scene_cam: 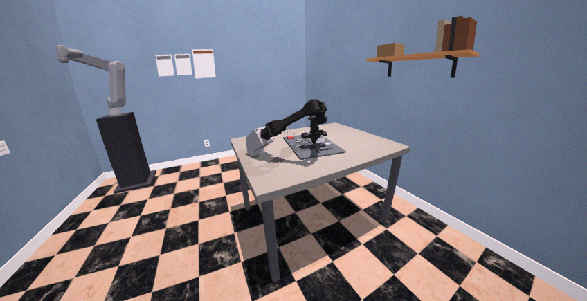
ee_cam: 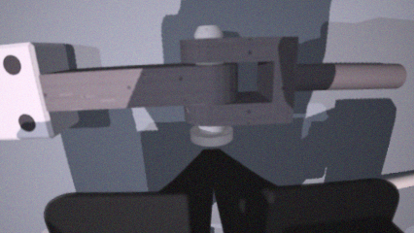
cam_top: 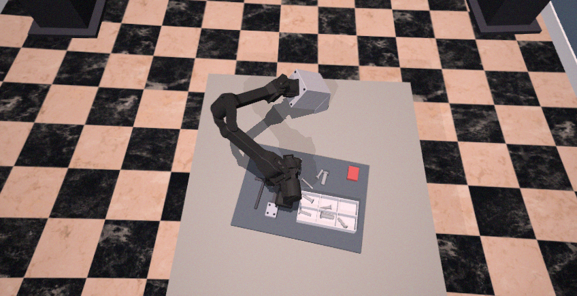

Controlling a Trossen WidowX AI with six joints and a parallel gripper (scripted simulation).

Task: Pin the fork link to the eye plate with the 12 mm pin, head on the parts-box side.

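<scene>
My gripper is now 4 cm to the left of the eye plate and 3 cm above it. From my hand the other things lie so: dark fork link (3 cm behind, 3 cm to the right, 3 cm below); pin (2 cm behind, 8 cm to the left, 3 cm below); dark mat (1 cm ahead, 6 cm to the left, 4 cm below).
</scene>
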